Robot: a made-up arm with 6 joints.
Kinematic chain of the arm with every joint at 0, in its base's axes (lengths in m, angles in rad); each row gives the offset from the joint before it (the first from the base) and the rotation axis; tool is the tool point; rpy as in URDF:
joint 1: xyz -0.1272 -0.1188 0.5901 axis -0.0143 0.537 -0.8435
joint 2: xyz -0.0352 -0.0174 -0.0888 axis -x
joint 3: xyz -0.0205 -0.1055 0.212 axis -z
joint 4: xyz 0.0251 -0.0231 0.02 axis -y
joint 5: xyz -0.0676 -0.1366 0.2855 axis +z
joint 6: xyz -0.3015 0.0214 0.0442 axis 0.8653 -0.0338 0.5
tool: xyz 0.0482 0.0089 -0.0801 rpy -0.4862 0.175 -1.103
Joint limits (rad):
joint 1: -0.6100..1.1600
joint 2: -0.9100..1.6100
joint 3: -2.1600..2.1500
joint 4: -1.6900..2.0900
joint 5: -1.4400..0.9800
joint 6: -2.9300..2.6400
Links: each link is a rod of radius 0.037 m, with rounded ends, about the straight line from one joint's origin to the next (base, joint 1, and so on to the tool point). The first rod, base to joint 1, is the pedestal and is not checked.
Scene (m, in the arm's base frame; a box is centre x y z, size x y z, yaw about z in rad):
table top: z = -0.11
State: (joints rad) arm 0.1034 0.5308 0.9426 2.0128 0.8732 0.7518
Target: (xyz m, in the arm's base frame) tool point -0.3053 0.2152 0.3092
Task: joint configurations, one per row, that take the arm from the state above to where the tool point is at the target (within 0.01 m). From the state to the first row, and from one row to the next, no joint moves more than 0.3 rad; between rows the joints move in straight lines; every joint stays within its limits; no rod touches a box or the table.
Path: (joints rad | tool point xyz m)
1: 0.1641 0.5929 1.1907 1.8035 0.8819 0.8641 | -0.5634 -0.2005 0.4513
2: 0.2247 0.6550 1.4388 1.5941 0.8906 0.9764 | -0.5387 -0.0300 0.4056
3: 0.2854 0.7171 1.6869 1.3848 0.8994 1.0887 | -0.4469 0.1149 0.3547
4: 0.3460 0.7792 1.9350 1.1755 0.9081 1.2010 | -0.3053 0.2152 0.3092

